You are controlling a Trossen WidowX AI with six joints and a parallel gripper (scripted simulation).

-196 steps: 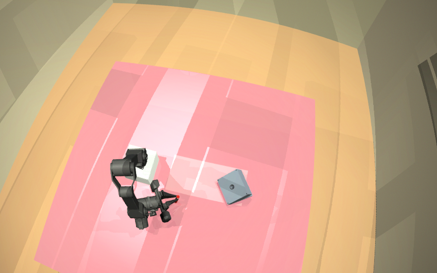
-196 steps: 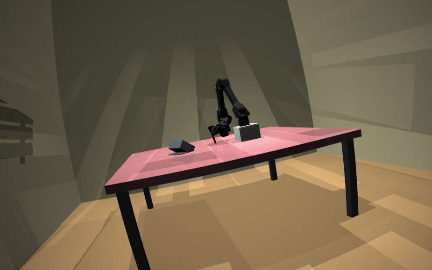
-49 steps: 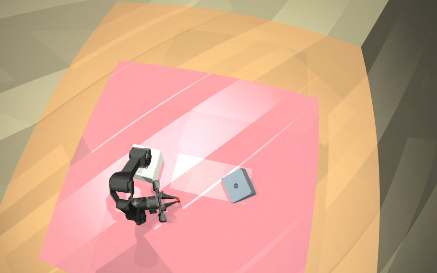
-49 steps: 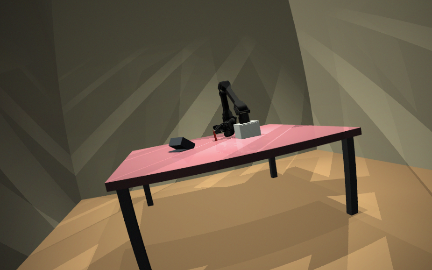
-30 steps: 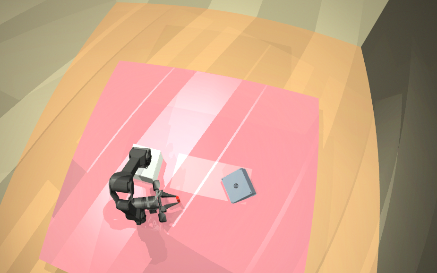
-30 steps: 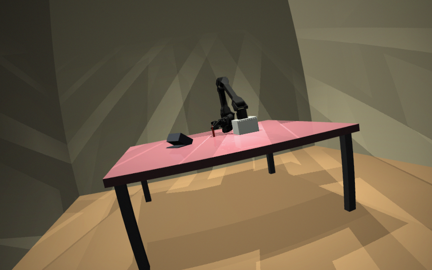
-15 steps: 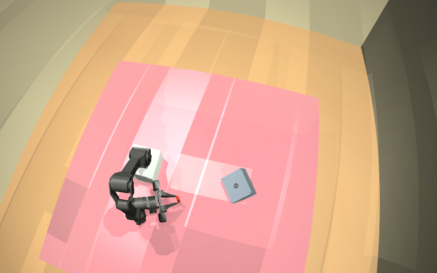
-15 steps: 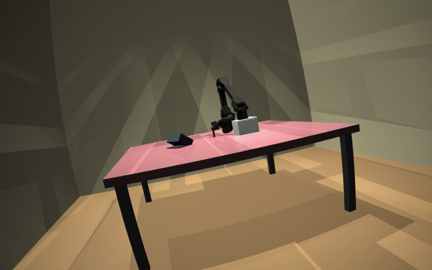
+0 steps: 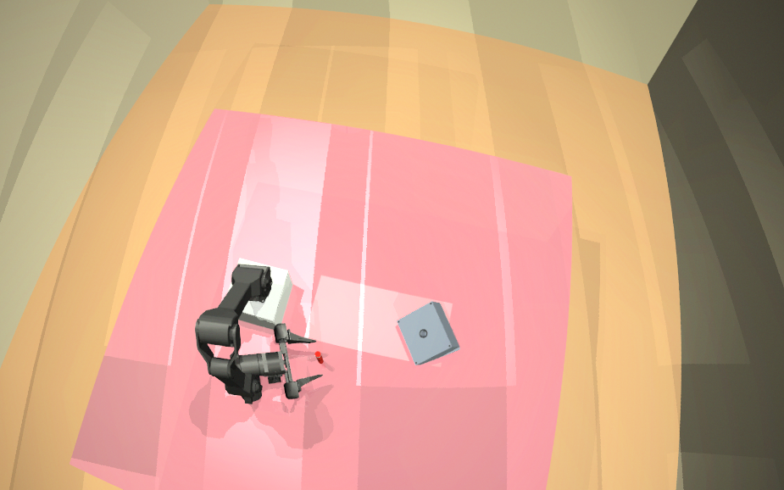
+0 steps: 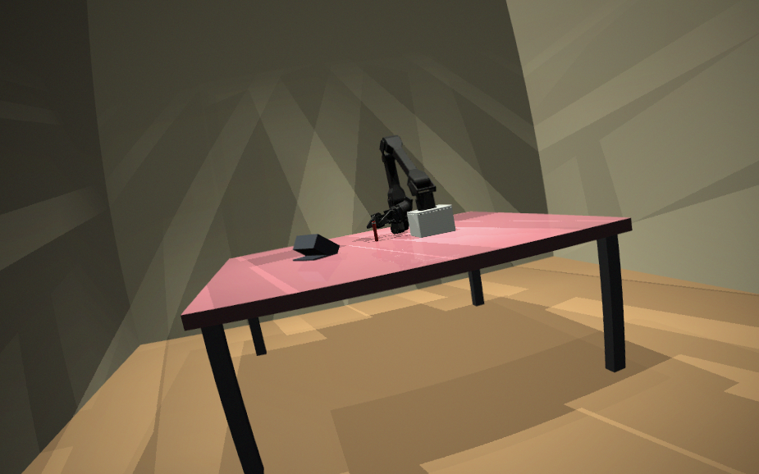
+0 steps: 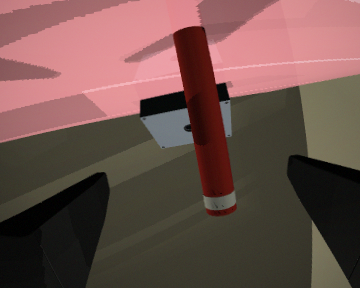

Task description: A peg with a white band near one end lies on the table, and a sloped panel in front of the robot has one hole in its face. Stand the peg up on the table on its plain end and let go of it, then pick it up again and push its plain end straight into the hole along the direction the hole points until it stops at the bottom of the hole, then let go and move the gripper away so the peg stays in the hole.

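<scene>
The red peg lies right at my gripper tip. Also, from my gripper tip: grey sloped panel (24 cm ahead, 16 cm to the left, 3 cm below).
</scene>
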